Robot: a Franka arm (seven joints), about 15 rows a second.
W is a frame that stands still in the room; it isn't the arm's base.
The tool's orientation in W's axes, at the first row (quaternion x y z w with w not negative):
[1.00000 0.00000 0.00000 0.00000]
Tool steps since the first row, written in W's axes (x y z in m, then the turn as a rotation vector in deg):
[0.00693 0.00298 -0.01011 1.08 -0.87 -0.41]
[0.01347 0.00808 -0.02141 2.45 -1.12 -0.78]
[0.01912 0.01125 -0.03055 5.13 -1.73 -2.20]
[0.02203 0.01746 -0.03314 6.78 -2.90 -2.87]
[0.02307 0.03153 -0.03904 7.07 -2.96 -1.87]
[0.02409 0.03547 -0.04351 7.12 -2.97 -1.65]
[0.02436 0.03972 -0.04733 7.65 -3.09 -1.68]
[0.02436 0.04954 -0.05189 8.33 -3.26 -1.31]
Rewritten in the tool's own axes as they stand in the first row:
[0.00693 -0.00298 0.01011 1.08 0.87 0.41]
[0.01347 -0.00808 0.02141 2.45 1.12 0.78]
[0.01912 -0.01125 0.03055 5.13 1.73 2.20]
[0.02203 -0.01746 0.03314 6.78 2.90 2.87]
[0.02307 -0.03153 0.03904 7.07 2.96 1.87]
[0.02409 -0.03547 0.04351 7.12 2.97 1.65]
[0.02436 -0.03972 0.04733 7.65 3.09 1.68]
[0.02436 -0.04954 0.05189 8.33 3.26 1.31]

